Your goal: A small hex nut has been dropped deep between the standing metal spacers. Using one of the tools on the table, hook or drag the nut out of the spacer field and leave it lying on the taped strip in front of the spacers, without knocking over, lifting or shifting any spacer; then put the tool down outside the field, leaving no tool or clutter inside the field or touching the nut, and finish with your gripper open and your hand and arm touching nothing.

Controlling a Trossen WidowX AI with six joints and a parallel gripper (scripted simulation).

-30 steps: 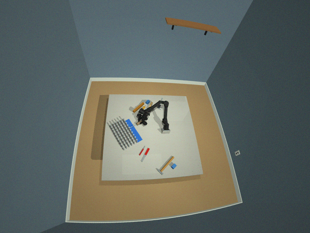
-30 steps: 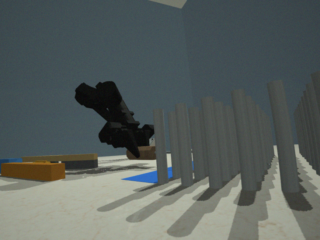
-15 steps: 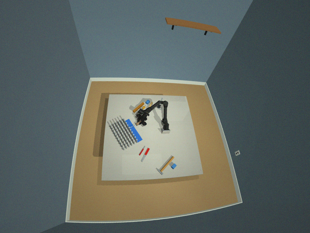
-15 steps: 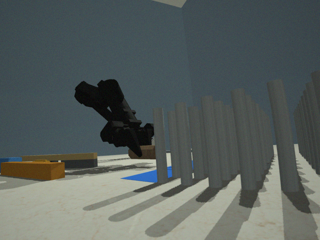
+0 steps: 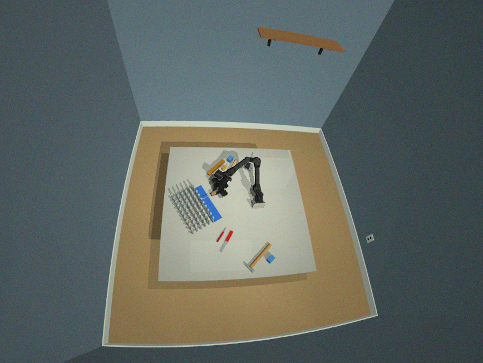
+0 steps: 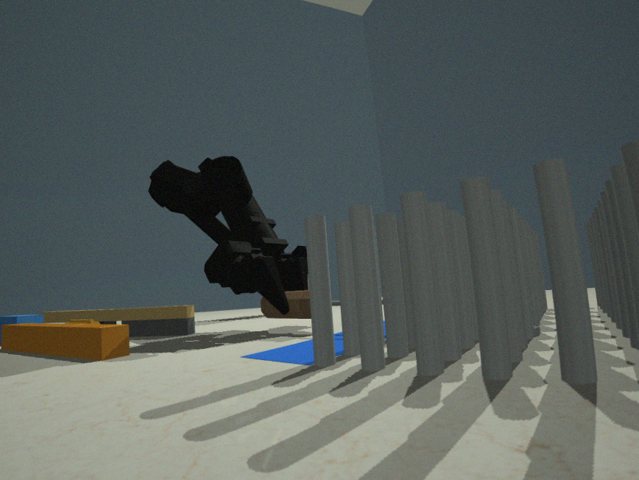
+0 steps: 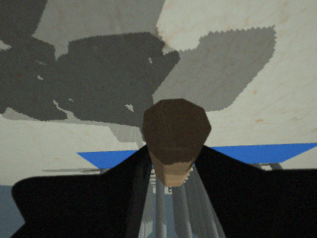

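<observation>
Now: gripper tip 9 cm to the right of the blue taped strip, 6 cm short of it and 3 cm above it. From my gripper tip the other things lie so: red-handled rod 36 cm to the left, 8 cm behind, 2 cm below; then hook tool 8 cm ahead, 5 cm to the left; then orange block 29 cm to the right, 1 cm below.
</observation>
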